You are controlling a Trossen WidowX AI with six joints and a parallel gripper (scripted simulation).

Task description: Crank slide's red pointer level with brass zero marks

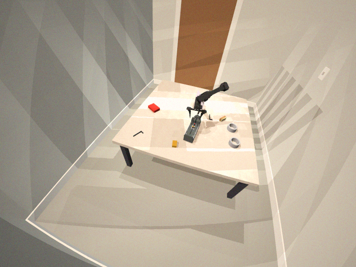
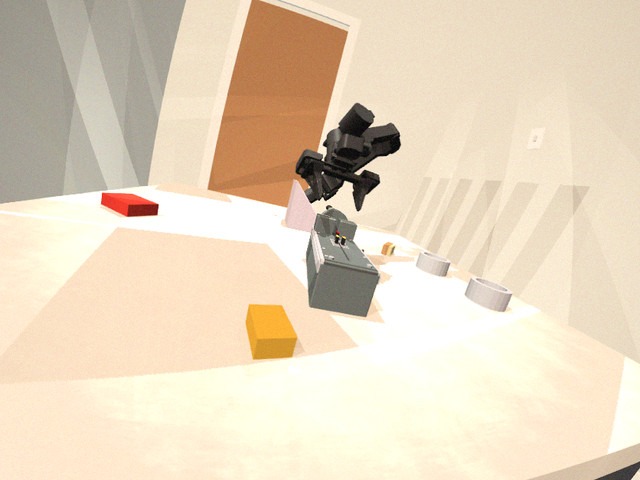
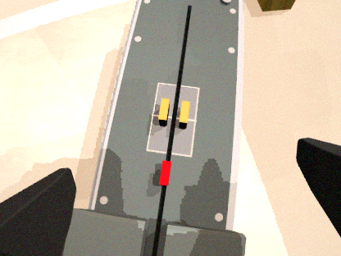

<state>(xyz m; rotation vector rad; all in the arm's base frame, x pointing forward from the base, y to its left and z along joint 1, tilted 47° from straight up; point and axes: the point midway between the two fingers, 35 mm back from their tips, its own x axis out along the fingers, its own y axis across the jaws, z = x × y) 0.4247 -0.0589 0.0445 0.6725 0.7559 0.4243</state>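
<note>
The dark brown crank handle lies 140 mm behind my gripper tip, 20 mm to the left of it and 20 mm below it. From my gripper tip the other things lie so: red pointer 60 mm below, 10 mm to the left, 10 mm ahead; yellow block 240 mm ahead, 130 mm below, 120 mm to the right; tan block 310 mm to the left, 270 mm behind, 130 mm below.
</note>
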